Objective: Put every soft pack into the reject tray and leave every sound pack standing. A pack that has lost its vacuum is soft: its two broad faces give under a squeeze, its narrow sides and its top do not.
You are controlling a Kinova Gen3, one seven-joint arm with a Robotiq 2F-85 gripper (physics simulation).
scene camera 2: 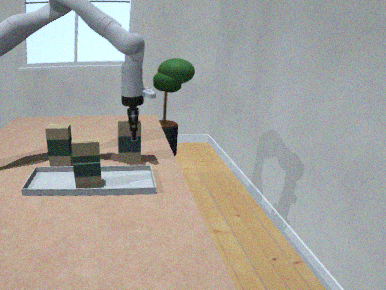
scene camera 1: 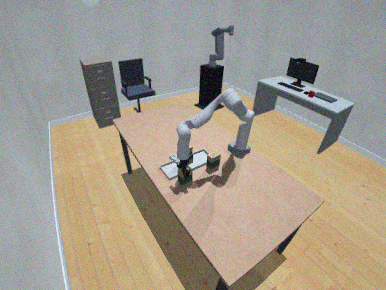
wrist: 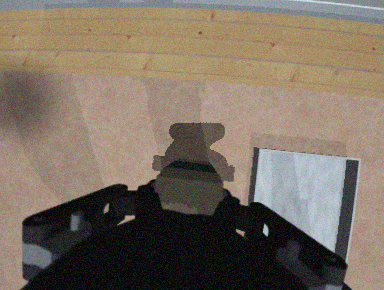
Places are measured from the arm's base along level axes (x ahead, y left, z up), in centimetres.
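Pixels of known places: gripper, fingertip midpoint: [scene camera 2: 134, 137] [scene camera 1: 182, 176] [wrist: 189, 188]; arm's base, origin of the base link: [scene camera 1: 240, 146].
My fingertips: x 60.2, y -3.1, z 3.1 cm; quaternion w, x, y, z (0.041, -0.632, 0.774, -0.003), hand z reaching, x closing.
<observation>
Ahead of a thing's pixels: the offset from my fingertips to its middle. Level surfaces: height alone.
A tan pack with a dark green band @[dx -1.8, dy +0.3, dz -1.5 cm] [scene camera 1: 185, 176] [scene camera 2: 129, 151] [wrist: 190, 192] stands upright on the table, near its edge, beside the reject tray. My gripper [scene camera 1: 184, 166] [scene camera 2: 134, 137] [wrist: 189, 188] points down and is shut on this pack, one finger on the face toward the tray and one opposite. Whether the faces give is hard to tell. A second pack @[dx -17.8, dy -15.6, dz -1.3 cm] [scene camera 1: 190, 154] [scene camera 2: 87, 165] stands upright in the reject tray @[dx -17.5, dy -14.0, dz -7.5 cm] [scene camera 1: 171, 171] [scene camera 2: 125, 191] [wrist: 350, 200], partly hidden by the gripper in scene camera 1. A third pack @[dx -27.0, dy +2.3, dz -1.6 cm] [scene camera 1: 213, 163] [scene camera 2: 59, 146] stands upright on the table beyond the tray.
The wooden table @[dz -8.6 cm] [scene camera 1: 240, 220] [scene camera 2: 120, 240] has its edge close by the held pack, with floor [wrist: 200, 50] beyond. The arm's base [scene camera 1: 239, 149] stands at the table's far side. A desk, a chair, a cabinet and a plant stand away from the table.
</observation>
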